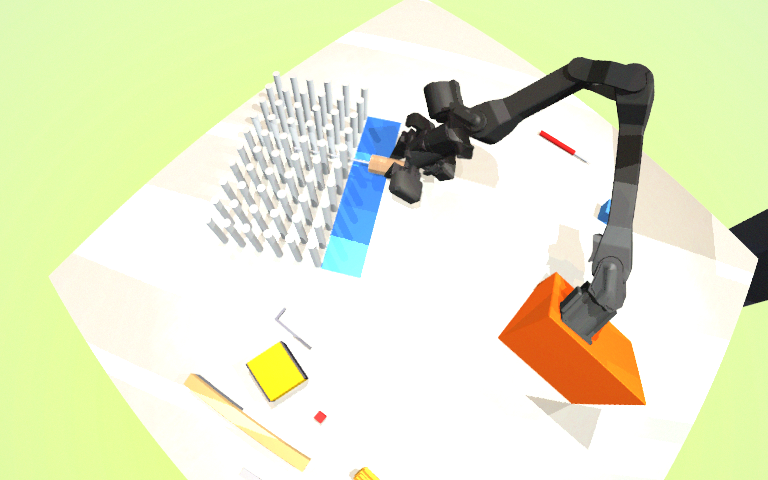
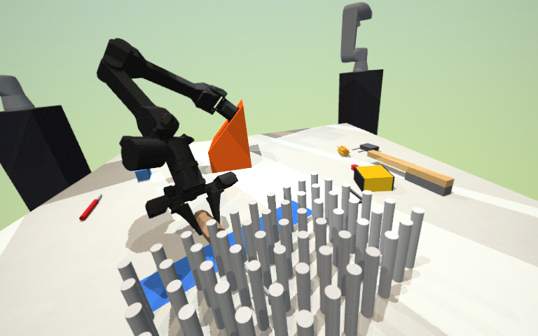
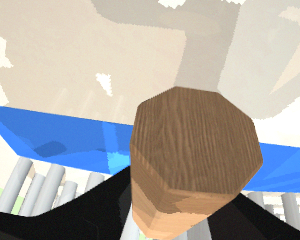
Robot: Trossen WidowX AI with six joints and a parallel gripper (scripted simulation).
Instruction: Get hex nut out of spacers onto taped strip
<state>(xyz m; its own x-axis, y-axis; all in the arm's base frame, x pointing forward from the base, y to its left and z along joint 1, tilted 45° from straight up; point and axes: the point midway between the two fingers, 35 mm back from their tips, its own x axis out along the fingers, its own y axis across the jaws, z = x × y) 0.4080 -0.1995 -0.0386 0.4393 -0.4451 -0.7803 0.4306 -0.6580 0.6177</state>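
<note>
Now: gripper tip 5 cm to the right of the blue taped strip, 3 cm above it and 2 cm short of it. The rest, counted from my gripper tip: hex nut: 19 cm ahead, 9 cm to the left, 3 cm below; red-handled screwdriver: 36 cm to the right, 31 cm behind, 2 cm below; yellow block: 45 cm to the left, 10 cm behind, 1 cm below.
</note>
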